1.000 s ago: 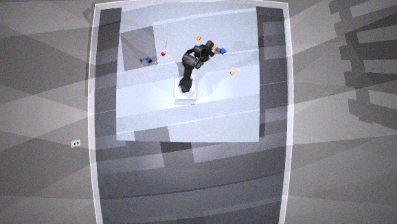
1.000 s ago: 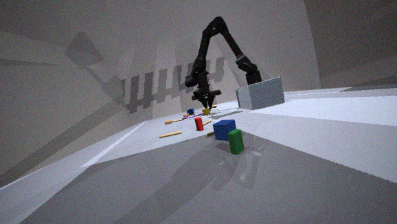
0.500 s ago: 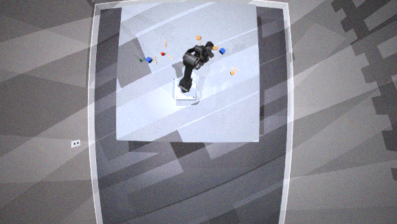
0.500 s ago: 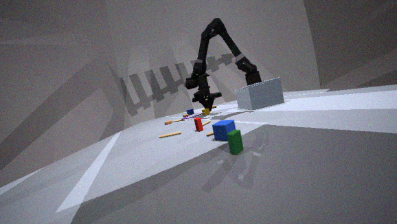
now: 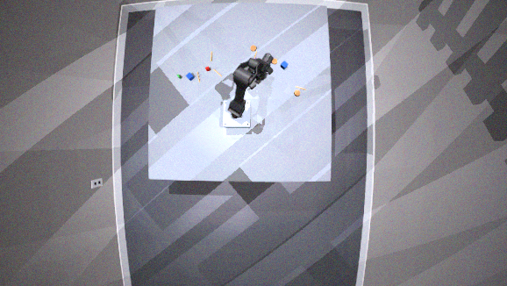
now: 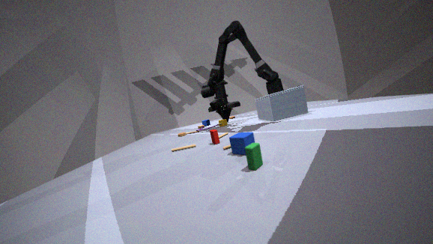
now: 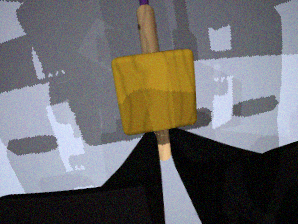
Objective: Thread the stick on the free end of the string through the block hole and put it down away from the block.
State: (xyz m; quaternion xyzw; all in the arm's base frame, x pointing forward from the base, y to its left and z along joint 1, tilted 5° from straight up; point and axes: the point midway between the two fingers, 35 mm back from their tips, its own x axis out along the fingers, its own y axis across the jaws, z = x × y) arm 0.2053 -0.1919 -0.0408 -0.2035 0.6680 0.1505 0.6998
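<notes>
Now: the yellow wooden block 20 mm to the left of my gripper tip, 20 mm ahead of it and 10 mm above it. Round my gripper tip: thin wooden stick: 40 mm ahead, 20 mm to the left, 10 mm above; round orange button: 130 mm to the right, 120 mm ahead; red block: 330 mm to the left, 160 mm ahead, 10 mm above.
</notes>
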